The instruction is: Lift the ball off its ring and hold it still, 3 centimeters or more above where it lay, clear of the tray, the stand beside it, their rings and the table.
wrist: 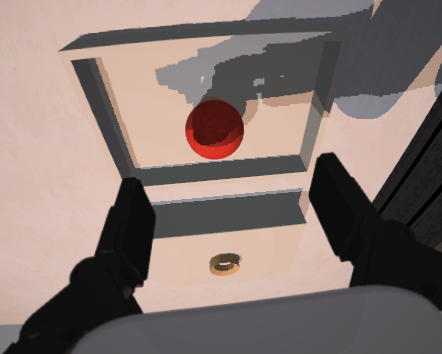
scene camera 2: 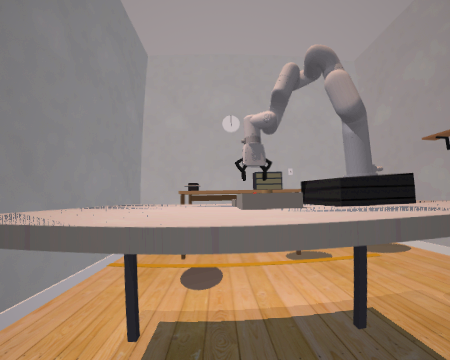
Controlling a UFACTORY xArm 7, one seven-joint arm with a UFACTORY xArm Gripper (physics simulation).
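Frame: origin at the arm's base, x ahead, y left, z up, level; metres.
Where they show: gripper, fingertip midpoint: (wrist: pixel 230 185) (scene camera 2: pixel 254 180); arm's base at its link origin: (scene camera 2: pixel 359 176).
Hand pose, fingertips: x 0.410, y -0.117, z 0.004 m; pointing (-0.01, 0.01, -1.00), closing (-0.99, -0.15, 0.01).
Note:
Things, the pixels of their top centre, and the offset from my fingertips. "spot": a spot on its surface instead. Level surfaces: height alone.
- red ball at its top centre: (wrist: pixel 217 147) 0.002 m ahead, 0.015 m left, 0.052 m down
- small tan ring at a spot on its surface: (wrist: pixel 225 271) spot: 0.017 m back, 0.212 m left, 0.052 m down
- pale table top at its surface level: 0.109 m down
The red ball (wrist: pixel 215 130) lies inside the shallow tray (wrist: pixel 225 171) (scene camera 2: pixel 270 201), left of and below the tray's middle in the wrist view; its own ring is hidden. A small red bit of the ball (scene camera 2: pixel 255 193) shows over the tray's edge in scene camera 2. The low stand (wrist: pixel 272 250) is beside the tray and bears a small tan ring (wrist: pixel 225 271) with no ball on it. My gripper (scene camera 2: pixel 254 178) (wrist: pixel 230 185) is open and empty, pointing down above the tray. In the wrist view the ball appears beyond the fingertips, between their two sides.
The black base block (scene camera 2: pixel 360 190) (wrist: pixel 425 165) under the arm stands right of the tray. The pale table top (scene camera 2: pixel 165 216) (wrist: pixel 35 175) bears the tray, stand and base. A brown table (scene camera 2: pixel 210 192) with a dark cabinet (scene camera 2: pixel 268 181) stands in the background.

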